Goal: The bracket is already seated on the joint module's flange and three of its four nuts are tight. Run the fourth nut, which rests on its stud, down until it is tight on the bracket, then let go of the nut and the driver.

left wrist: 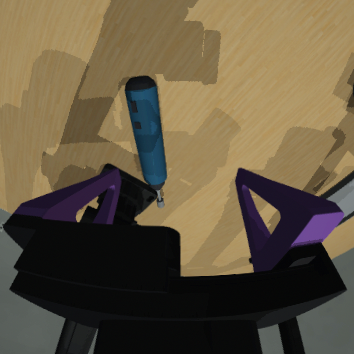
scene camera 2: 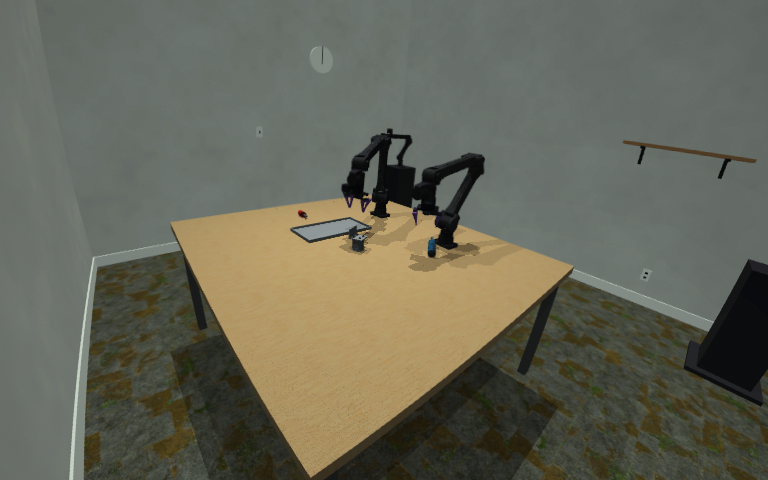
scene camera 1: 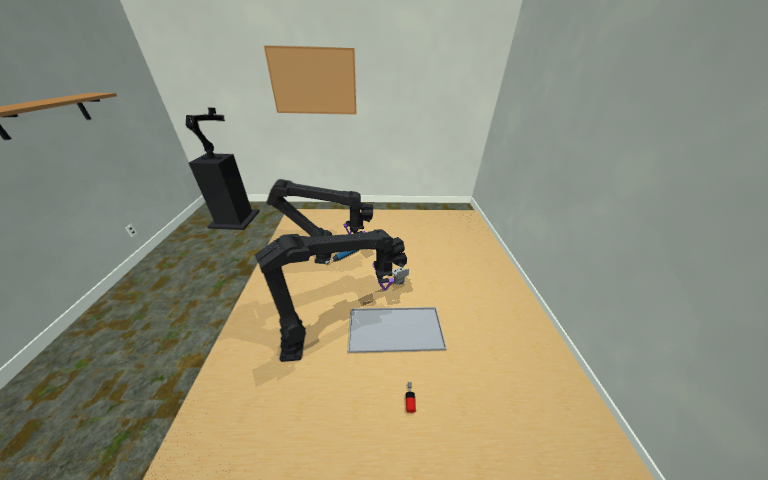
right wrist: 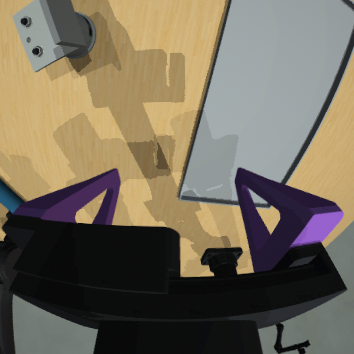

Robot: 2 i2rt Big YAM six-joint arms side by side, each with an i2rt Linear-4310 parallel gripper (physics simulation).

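The blue driver lies on the table beside the left arm's base. My left gripper is open and empty above the table; in its wrist view the driver's metal tip shows low between the fingers. The grey bracket sits on the dark, round joint module. Two dark studs or nuts show on the bracket in the right wrist view; the fourth nut cannot be told apart. My right gripper is open and empty, to one side of the bracket.
A flat grey tray with a dark rim lies near the bracket. A red-handled tool lies on the table beyond the tray. Both arms' bases stand near one table edge, and their shadows cross the table.
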